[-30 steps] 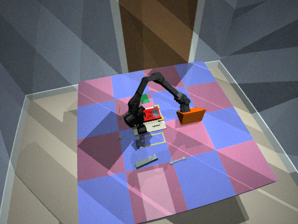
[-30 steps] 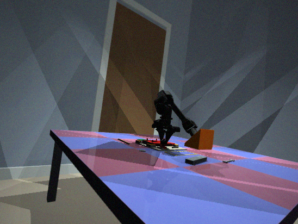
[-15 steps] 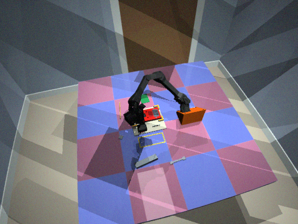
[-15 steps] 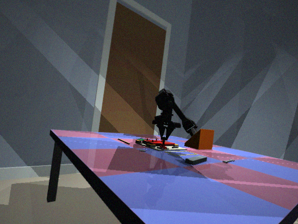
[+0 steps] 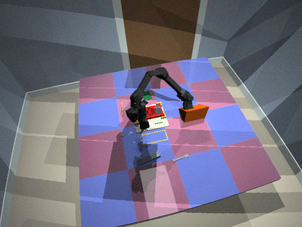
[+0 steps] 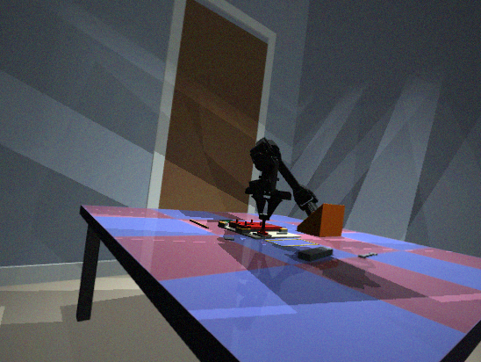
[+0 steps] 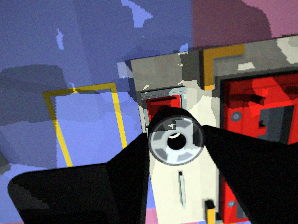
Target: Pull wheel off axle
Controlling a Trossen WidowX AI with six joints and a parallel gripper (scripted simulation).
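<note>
Now: gripper tip 4 cm above the upright axle. Round my gripper tip: thin rod 13 cm ahead, 23 cm to the right, 7 cm below; wheel right at my gripper tip; grey bar 19 cm behind, 29 cm to the left, 7 cm below.
</note>
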